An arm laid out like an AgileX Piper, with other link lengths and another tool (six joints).
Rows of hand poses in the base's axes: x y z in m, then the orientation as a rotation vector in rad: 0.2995, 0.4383, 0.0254, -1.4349, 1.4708, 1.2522; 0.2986, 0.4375, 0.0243, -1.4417, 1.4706, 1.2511; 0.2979, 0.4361, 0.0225, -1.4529, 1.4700, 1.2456; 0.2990, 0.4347, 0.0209, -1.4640, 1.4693, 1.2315; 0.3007, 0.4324, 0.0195, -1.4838, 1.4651, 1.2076; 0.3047, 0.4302, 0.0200, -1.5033, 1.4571, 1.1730; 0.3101, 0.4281, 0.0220, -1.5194, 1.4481, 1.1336; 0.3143, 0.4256, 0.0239, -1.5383, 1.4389, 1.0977; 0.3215, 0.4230, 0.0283, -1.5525, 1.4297, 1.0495; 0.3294, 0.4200, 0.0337, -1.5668, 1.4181, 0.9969; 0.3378, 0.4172, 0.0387, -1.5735, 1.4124, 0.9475; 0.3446, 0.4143, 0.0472, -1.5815, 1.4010, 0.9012; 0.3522, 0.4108, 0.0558, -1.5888, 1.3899, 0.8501; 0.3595, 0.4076, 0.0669, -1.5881, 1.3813, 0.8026; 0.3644, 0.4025, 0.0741, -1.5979, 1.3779, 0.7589; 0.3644, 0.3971, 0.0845, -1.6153, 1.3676, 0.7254; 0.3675, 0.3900, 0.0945, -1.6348, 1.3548, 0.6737; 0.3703, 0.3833, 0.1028, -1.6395, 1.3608, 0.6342
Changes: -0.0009, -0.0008, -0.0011, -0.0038, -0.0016, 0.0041; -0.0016, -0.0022, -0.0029, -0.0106, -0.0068, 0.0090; -0.0005, -0.0036, -0.0045, -0.0192, -0.0177, 0.0100; 0.0012, -0.0059, -0.0059, -0.0327, -0.0377, 0.0129; 0.0052, -0.0081, -0.0054, -0.0462, -0.0667, 0.0117; 0.0106, -0.0102, -0.0034, -0.0589, -0.0990, 0.0064; 0.0148, -0.0127, -0.0015, -0.0725, -0.1291, 0.0049; 0.0220, -0.0153, 0.0029, -0.0872, -0.1666, -0.0050; 0.0299, -0.0183, 0.0083, -0.1023, -0.2082, -0.0159; 0.0383, -0.0211, 0.0133, -0.1167, -0.2437, -0.0317; 0.0451, -0.0240, 0.0218, -0.1279, -0.2804, -0.0437; 0.0527, -0.0275, 0.0304, -0.1410, -0.3199, -0.0581; 0.0600, -0.0307, 0.0415, -0.1507, -0.3550, -0.0769; 0.0649, -0.0358, 0.0487, -0.1687, -0.3851, -0.0875; 0.0649, -0.0412, 0.0591, -0.1836, -0.4129, -0.0865; 0.0680, -0.0483, 0.0691, -0.2050, -0.4535, -0.0906; 0.0708, -0.0550, 0.0774, -0.2257, -0.4744, -0.1045
